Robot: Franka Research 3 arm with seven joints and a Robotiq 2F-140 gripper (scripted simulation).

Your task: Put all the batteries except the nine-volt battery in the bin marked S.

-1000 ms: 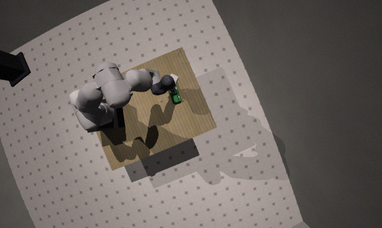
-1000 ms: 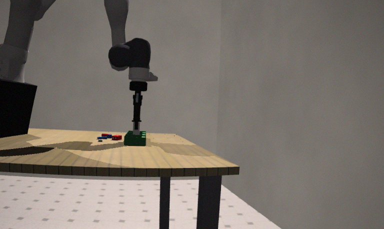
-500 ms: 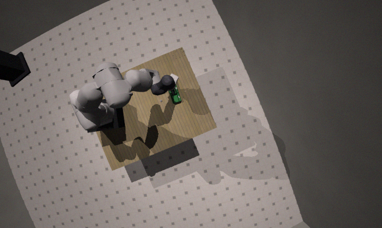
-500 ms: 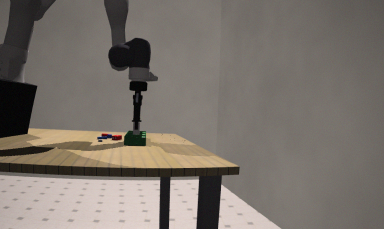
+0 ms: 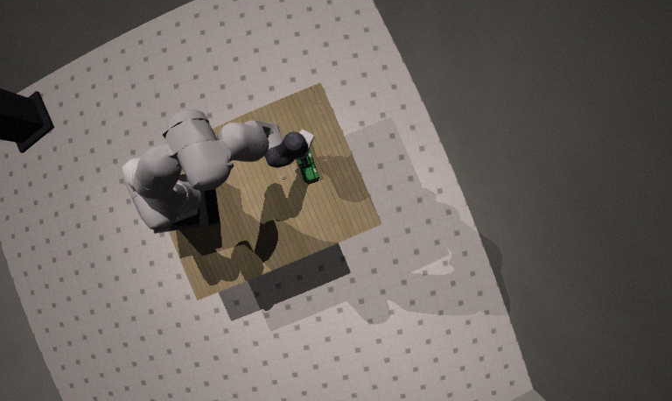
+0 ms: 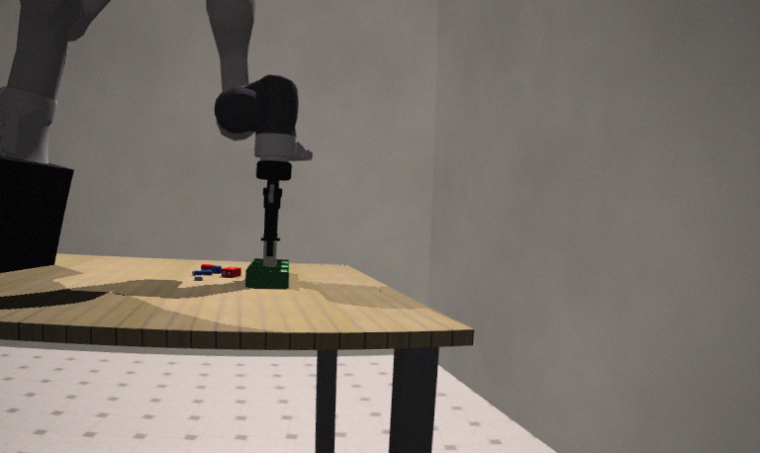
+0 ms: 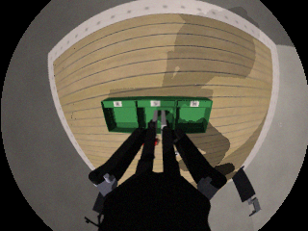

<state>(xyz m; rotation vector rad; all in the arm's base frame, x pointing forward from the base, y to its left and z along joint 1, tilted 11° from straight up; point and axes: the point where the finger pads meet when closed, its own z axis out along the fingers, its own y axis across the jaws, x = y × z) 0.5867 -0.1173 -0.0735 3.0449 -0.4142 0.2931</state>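
My hand is 30 mm above the green bin row and 10 mm to the right of it. The rest, counted from my hand: grey button cell 150 mm behind, 50 mm below, 20 mm to the right; then red block-shaped battery 80 mm behind, 40 mm to the left, 40 mm below; then blue battery 140 mm behind, 70 mm to the left, 50 mm below.
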